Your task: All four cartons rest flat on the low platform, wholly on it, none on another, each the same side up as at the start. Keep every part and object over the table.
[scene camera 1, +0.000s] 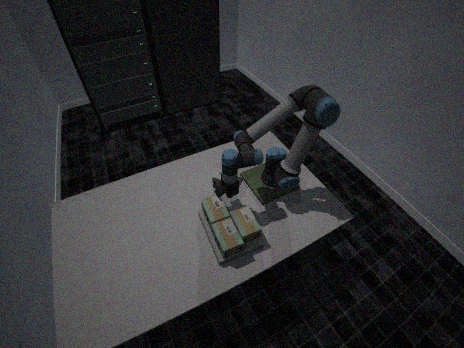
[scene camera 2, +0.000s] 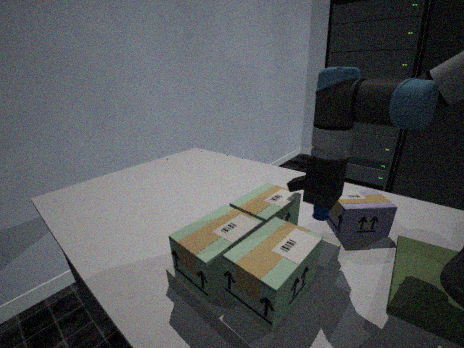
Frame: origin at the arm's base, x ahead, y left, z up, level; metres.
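Where they show: hand, tool point: (scene camera 2: 320,216); arm's base, link origin: (scene camera 1: 273,178).
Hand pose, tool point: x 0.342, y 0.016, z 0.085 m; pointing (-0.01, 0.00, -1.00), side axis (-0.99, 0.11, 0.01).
Things, the pixels of their top centre, and the offset from my tool point. "spot": a spot on its surface instead. Level surfaces: height alone.
- low platform, surface spot: (scene camera 1: 209,239) spot: dx +0.212, dy +0.139, dz -0.062 m
- purple carton, top centre: (scene camera 2: 361,198) dx -0.079, dy -0.173, dz -0.012 m
- white table, surface height: dz -0.108 m
Three green cartons (scene camera 1: 215,208) (scene camera 1: 228,235) (scene camera 1: 246,223) (scene camera 2: 266,201) (scene camera 2: 215,235) (scene camera 2: 272,255) rest flat and close together on the low platform (scene camera 1: 209,239), labels on top, none on another. The visible side arrows point up. A purple carton (scene camera 2: 367,222) stands upright off the platform, behind and to the right of them in scene camera 2; I cannot make it out in scene camera 1. My gripper (scene camera 1: 230,194) (scene camera 2: 320,213) points down, slightly tilted, beside the purple carton's left side. Its blue cup shows near the height of that carton's top, with no carton seen on it.
The arm's base stands on a green mat (scene camera 1: 254,184) (scene camera 2: 415,260) at the right. A dark server rack (scene camera 1: 82,57) stands on the floor beyond the white table (scene camera 1: 125,240) (scene camera 2: 145,200). The platform lies toward the table's front edge.
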